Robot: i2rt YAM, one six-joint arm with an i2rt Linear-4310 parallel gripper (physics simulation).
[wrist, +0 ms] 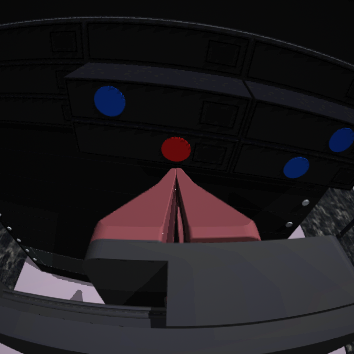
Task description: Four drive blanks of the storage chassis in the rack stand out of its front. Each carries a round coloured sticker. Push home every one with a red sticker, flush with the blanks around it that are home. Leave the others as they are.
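Observation:
A drive blank with a red sticker (176, 149) stands out of the chassis front in the bottom row, middle column. Directly above it, a blank with a blue sticker (109, 101) stands out too. To the right, an upper blank with a blue sticker (341, 140) and a lower blank with a blue sticker (296, 167) also stand out. My gripper (175, 176) is shut and empty. Its tips show just below the red sticker in the view; whether they touch the blank I cannot tell.
Blanks of the top row (160, 45) and of the left column (30, 80) sit further back. A dark panel with screws (305, 202) lies below the blanks. Speckled dark surfaces and pale patches show at both lower sides.

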